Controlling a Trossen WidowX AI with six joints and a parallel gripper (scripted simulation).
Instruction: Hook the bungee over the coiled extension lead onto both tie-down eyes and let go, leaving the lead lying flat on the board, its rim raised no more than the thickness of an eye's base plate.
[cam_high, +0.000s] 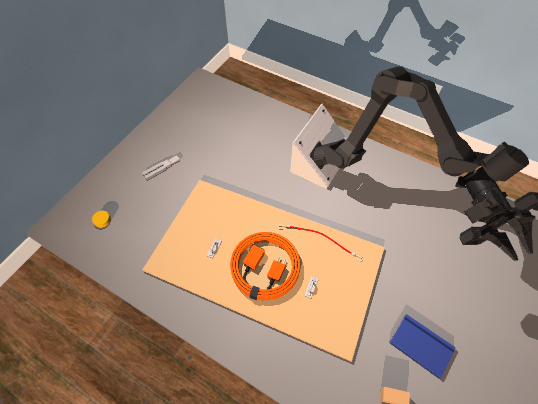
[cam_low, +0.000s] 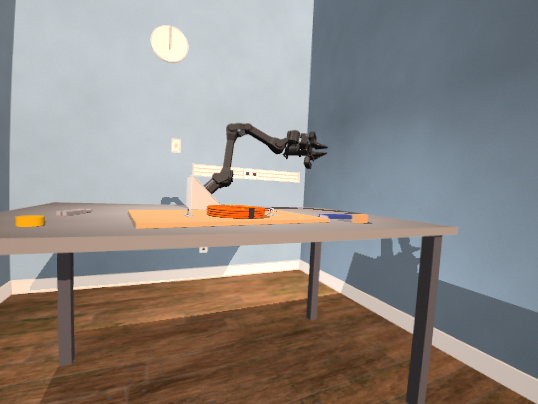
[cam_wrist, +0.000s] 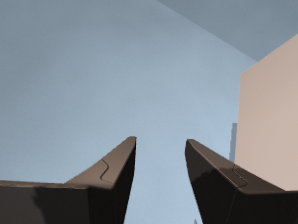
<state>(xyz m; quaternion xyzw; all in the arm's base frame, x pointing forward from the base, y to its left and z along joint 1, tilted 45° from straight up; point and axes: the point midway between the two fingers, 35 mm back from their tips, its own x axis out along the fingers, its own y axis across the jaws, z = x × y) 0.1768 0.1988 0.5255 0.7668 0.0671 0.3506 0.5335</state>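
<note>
Right now my hand is 21 cm short of the coiled extension lead, 49 cm to the left of it and 28 cm above it. Also, from my hand: grey tool (6 cm ahead, 97 cm to the right, 31 cm below); then wooden board (18 cm ahead, 50 cm to the right, 31 cm below); then small wooden block (34 cm ahead, 5 cm to the right, 30 cm below).
</note>
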